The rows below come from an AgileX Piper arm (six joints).
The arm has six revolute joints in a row. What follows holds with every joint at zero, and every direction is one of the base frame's. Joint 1 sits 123.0 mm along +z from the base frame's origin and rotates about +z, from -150.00 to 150.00 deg. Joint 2 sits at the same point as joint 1 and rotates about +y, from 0.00 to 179.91 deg. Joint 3 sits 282.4 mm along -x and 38.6 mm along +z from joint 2 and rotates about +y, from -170.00 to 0.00 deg. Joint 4 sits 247.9 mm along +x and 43.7 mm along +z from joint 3 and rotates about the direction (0.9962, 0, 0.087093), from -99.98 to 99.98 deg. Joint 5 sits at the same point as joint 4 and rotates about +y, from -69.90 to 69.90 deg. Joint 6 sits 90.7 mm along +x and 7.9 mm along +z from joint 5 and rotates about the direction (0.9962, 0, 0.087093), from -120.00 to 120.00 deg. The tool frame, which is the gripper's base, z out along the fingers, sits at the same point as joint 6; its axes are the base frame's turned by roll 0.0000, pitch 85.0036 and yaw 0.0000 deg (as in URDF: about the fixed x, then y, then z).
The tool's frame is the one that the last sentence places.
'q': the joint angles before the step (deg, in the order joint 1, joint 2, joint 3, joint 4, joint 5, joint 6). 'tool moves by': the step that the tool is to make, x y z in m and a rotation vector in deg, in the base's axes. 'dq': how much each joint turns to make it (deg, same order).
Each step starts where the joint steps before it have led.
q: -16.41, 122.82, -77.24, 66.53, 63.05, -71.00
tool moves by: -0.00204, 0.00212, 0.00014, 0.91, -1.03, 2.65
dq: 0.00, 0.22, 0.00, 0.11, 2.16, -2.19
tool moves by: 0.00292, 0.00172, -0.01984, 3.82, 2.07, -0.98
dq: 0.00, 3.47, -0.05, 3.31, 1.13, -0.92
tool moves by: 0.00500, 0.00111, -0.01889, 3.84, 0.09, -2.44
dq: 0.00, 3.45, 0.00, 5.37, 0.21, -2.68
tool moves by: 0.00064, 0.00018, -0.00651, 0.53, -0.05, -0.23
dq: 0.00, 1.04, 0.00, 0.94, 0.00, -1.06
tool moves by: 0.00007, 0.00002, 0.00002, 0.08, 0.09, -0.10
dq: 0.00, 0.00, 0.00, 0.06, 0.00, 0.12
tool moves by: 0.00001, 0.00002, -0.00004, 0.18, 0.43, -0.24
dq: 0.00, 0.00, 0.00, 0.01, -0.01, 0.51
